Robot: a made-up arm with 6 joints.
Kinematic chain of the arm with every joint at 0, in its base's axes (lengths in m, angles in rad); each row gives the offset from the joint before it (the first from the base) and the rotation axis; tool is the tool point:
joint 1: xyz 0 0 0.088 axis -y
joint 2: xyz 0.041 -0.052 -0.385 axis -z
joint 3: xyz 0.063 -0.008 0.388 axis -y
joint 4: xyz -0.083 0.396 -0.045 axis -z
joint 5: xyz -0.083 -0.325 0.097 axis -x
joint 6: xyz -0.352 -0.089 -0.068 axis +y
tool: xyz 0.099 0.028 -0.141
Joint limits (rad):
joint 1: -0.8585..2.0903
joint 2: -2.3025..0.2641
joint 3: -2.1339..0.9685
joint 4: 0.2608..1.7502
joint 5: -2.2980..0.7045
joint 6: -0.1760..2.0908
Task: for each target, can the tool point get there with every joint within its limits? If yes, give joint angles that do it. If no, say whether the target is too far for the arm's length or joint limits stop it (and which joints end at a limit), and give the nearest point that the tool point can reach.
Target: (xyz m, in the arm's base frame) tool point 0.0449 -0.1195 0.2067
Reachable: no: joint limits stop it (at a limit: joint 1, joint 4, joint 6) | nearest point 0.0189 -0.2622 0.4677 | short by 0.299 m
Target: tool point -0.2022 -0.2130 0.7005
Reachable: yes | joints -0.3240 -1.5368 -1.4134 0.4956 -0.8288 0.5363
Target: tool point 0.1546 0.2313 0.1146
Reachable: no: joint limits stop it (at a limit: joint 1, joint 2, joint 4, joint 6) | nearest point 0.2806 0.3342 0.0651 | short by 0.170 m
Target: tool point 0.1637 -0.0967 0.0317
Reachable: no: joint limits stop it (at a limit: joint 1, joint 4, joint 6) | nearest point 0.3635 -0.1526 -0.1005 | short by 0.246 m
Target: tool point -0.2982 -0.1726 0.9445
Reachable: yes | joints -0.5602 -1.5430 -1.5275 1.2039 -0.2500 1.0558
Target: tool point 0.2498 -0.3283 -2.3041
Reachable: no: too far | nearest point 0.1149 -0.1818 -1.0127 | short by 1.307 m
